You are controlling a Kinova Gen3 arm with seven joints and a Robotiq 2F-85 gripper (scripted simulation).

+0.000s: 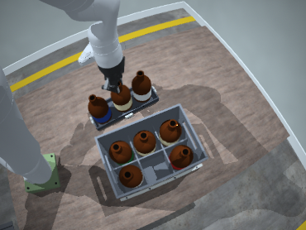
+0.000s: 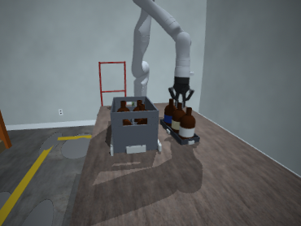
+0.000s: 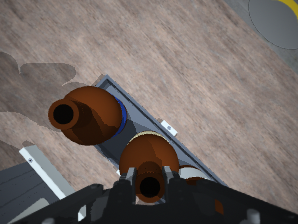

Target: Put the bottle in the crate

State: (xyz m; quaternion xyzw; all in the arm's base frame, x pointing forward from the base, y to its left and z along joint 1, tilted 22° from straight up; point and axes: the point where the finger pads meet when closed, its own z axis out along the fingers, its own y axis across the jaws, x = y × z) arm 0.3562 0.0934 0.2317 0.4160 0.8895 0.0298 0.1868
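Right now the cream-label bottle is 7 cm below my hand. From my hand the other things lie so: tray (14 cm below); then blue-label bottle (9 cm behind, 1 cm to the left, 7 cm below); then white-label bottle (9 cm ahead, 1 cm to the right, 7 cm below).
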